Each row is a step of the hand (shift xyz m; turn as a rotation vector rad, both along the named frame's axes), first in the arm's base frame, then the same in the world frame.
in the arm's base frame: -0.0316 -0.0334 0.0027 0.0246 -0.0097 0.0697
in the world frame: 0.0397 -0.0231 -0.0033 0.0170 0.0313 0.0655
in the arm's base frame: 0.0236 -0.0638 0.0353 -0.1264 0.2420 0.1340
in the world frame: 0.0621 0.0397 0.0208 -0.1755 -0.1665 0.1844
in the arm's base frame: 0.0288 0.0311 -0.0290 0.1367 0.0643 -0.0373
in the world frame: -0.0419 0.0189 -0.0228 -0.1003 0.1158 -0.0273
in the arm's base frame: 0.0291 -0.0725 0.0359 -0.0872 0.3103 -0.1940
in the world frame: 0.0693 0.0471 0.0194 -0.3130 -0.1682 -0.1236
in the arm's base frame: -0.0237 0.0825 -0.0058 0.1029 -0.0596 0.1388
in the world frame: -0.0743 -0.0418 0.0119 0.0597 0.1237 0.1206
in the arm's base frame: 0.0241 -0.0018 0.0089 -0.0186 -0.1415 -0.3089
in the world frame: -0.0022 0.0245 0.0076 0.0796 -0.0099 -0.3307
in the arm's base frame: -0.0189 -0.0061 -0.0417 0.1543 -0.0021 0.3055
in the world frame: 0.0022 -0.0202 -0.0415 0.0251 0.1735 0.2940
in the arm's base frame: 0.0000 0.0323 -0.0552 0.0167 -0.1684 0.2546
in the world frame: -0.0414 -0.0113 -0.0474 0.2058 0.0727 0.2141
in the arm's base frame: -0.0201 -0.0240 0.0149 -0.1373 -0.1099 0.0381
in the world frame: 0.0304 -0.0131 0.0102 0.1440 -0.1062 0.0187
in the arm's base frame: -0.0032 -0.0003 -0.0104 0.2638 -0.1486 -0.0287
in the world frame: -0.0010 -0.0038 -0.0101 0.0748 0.2873 -0.0662
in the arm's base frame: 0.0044 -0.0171 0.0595 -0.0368 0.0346 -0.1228
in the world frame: 0.0268 0.0125 0.0546 -0.0481 -0.0527 -0.1120
